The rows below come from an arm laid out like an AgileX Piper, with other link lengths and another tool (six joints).
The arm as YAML. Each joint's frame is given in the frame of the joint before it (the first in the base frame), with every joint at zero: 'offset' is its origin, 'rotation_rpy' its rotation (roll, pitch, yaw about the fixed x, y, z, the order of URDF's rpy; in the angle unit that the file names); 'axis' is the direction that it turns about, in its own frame. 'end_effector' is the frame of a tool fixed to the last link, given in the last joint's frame.
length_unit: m
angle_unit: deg
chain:
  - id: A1
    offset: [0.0, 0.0, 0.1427]
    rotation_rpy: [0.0, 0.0, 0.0]
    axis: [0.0, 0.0, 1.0]
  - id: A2
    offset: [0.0, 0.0, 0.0]
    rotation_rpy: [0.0, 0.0, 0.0]
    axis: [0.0, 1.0, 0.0]
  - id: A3
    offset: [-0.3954, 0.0, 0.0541]
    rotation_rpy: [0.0, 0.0, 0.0]
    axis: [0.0, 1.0, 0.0]
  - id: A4
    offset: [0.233, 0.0, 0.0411]
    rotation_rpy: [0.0, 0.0, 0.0]
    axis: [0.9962, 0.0, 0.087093]
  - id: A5
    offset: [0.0, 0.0, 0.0]
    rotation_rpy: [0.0, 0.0, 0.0]
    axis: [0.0, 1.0, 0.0]
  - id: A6
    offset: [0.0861, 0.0, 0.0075]
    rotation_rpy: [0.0, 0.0, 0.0]
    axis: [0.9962, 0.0, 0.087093]
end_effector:
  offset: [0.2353, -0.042, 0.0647]
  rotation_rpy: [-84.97, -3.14, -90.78]
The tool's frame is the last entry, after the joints.
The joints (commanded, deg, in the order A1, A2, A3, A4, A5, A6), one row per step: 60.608, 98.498, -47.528, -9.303, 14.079, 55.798; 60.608, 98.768, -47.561, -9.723, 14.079, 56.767; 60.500, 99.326, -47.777, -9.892, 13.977, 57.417; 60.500, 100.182, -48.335, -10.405, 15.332, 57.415; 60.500, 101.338, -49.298, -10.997, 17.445, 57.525; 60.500, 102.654, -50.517, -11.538, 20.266, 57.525; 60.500, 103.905, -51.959, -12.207, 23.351, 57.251; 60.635, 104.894, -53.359, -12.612, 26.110, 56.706; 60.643, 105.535, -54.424, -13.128, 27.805, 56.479; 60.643, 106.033, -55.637, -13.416, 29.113, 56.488; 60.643, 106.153, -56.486, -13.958, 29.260, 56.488; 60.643, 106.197, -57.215, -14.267, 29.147, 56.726; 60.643, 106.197, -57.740, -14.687, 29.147, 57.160
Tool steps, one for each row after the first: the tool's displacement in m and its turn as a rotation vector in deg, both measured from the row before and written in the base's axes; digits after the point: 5 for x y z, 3 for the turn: 0.00024, -0.00071, -0.00208, -0.078, 0.265, -0.536; 0.00136, 0.00042, -0.00307, -0.079, 0.296, -0.537; 0.00032, -0.00356, -0.00644, -1.680, 0.345, 0.211; 0.00059, -0.00516, -0.00803, -2.286, 0.557, 0.067; 0.00031, -0.00739, -0.00892, -2.873, 0.738, 0.021; 0.00126, -0.00727, -0.00688, -2.982, 0.515, 0.311; 0.00060, -0.00487, -0.00421, -2.467, 0.374, 0.537; 0.00228, -0.00223, -0.00139, -1.432, 0.007, 0.336; 0.00297, 0.00077, 0.00065, -0.688, -0.087, -0.012; 0.00453, 0.00482, 0.00360, 0.311, -0.643, 0.359; 0.00374, 0.00527, 0.00367, 0.653, -0.518, 0.010; 0.00301, 0.00310, 0.00299, 0.420, -0.432, -0.120
